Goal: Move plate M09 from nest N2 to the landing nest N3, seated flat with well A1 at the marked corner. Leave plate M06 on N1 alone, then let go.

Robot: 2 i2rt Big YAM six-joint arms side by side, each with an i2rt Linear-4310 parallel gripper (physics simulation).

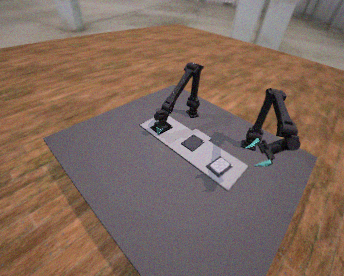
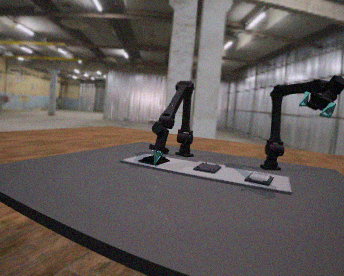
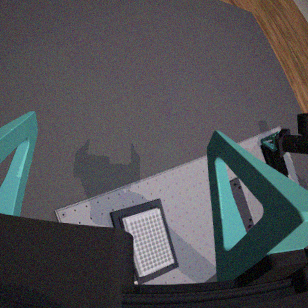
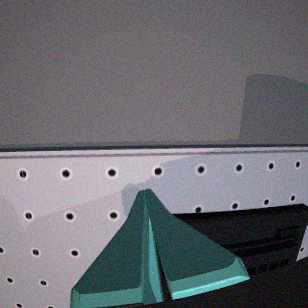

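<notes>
A white well plate (image 1: pixel 220 165) (image 2: pixel 260 177) (image 3: pixel 150 242) sits on a dark nest at the right end of the board. The middle nest (image 1: pixel 192 143) (image 2: pixel 207 167) bears no plate. A black gridded plate (image 4: pixel 280 240) is on the nest at the board's left end, partly hidden by my right gripper. The labels M06 and M09 are not readable. My right gripper (image 1: pixel 159 131) (image 2: pixel 156 163) (image 4: pixel 146 198) is shut with its fingertips together, low at the black plate's side, with nothing between them. My left gripper (image 1: pixel 250 156) (image 2: pixel 311 110) (image 3: pixel 124 128) is open and empty, raised at the right.
The long pale perforated board (image 1: pixel 206 154) (image 2: pixel 230 173) (image 3: pixel 192 190) (image 4: pixel 90 192) carries the nests. It lies on a grey mat (image 1: pixel 125 190) (image 2: pixel 175 215) (image 3: pixel 125 60) over a wooden surface (image 1: pixel 30 225). The arms stand behind the board.
</notes>
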